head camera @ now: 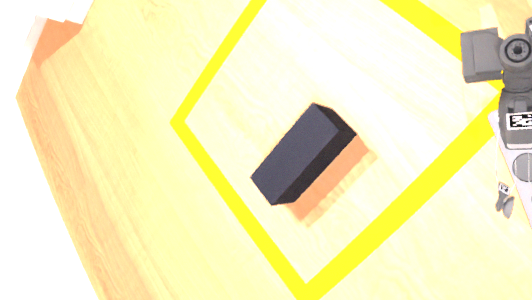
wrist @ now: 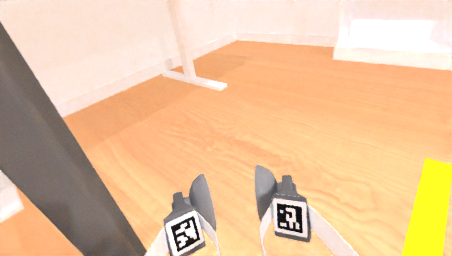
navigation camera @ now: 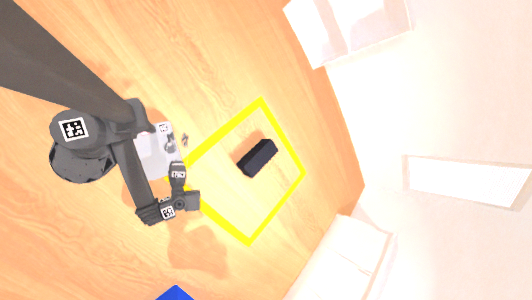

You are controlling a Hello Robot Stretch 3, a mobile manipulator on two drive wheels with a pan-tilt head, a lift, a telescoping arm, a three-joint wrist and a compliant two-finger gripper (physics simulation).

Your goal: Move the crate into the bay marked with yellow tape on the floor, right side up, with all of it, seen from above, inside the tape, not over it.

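Places are measured from the robot's base along level axes (x ahead, y right, z down), in centimetres.
Pixels of known places: gripper, fingertip midpoint: (head camera: pixel 522 216) (wrist: pixel 233 187) (navigation camera: pixel 178 132); robot's base, link origin: (head camera: pixel 526 166) (navigation camera: pixel 169 146).
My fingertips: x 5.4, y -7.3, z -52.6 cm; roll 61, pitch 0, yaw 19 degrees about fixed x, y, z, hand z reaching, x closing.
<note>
For each thing: its middle in the pictures, then the offset to it from my fingertips. "*": a spot on its surface instead.
- dark navy oblong box, body centre: (head camera: pixel 302 156) (navigation camera: pixel 257 157) dy +35.6, dx +60.0, dz +44.5 cm
- bright blue object, surface spot: (navigation camera: pixel 175 294) * dy +118.8, dx -42.7, dz +42.5 cm
- white leg, surface spot: (wrist: pixel 181 40) * dy -155.1, dx +31.1, dz +20.7 cm
A dark navy oblong box (head camera: pixel 295 150) (navigation camera: pixel 257 158) lies inside the yellow tape outline (head camera: pixel 240 206) (navigation camera: pixel 276 208) (wrist: pixel 430 210), apart from the tape on every side. The corner of a bright blue object (navigation camera: pixel 175 294) shows at the bottom edge of the navigation view, outside the tape; most of it is cut off. Which of the two is the crate, I cannot tell. My gripper (wrist: pixel 233 187) (navigation camera: pixel 178 140) is open, with floor showing between its fingertips. It is beside the robot's pale base, just outside a tape side and away from the navy box.
A white open shelf (navigation camera: pixel 380 25) stands by the wall at the upper right. A white cabinet (navigation camera: pixel 350 255) stands at the lower right. In the wrist view a white leg (wrist: pixel 181 40) with a floor foot (wrist: pixel 207 83) stands ahead. The robot's dark mast (wrist: pixel 50 135) fills the left.
</note>
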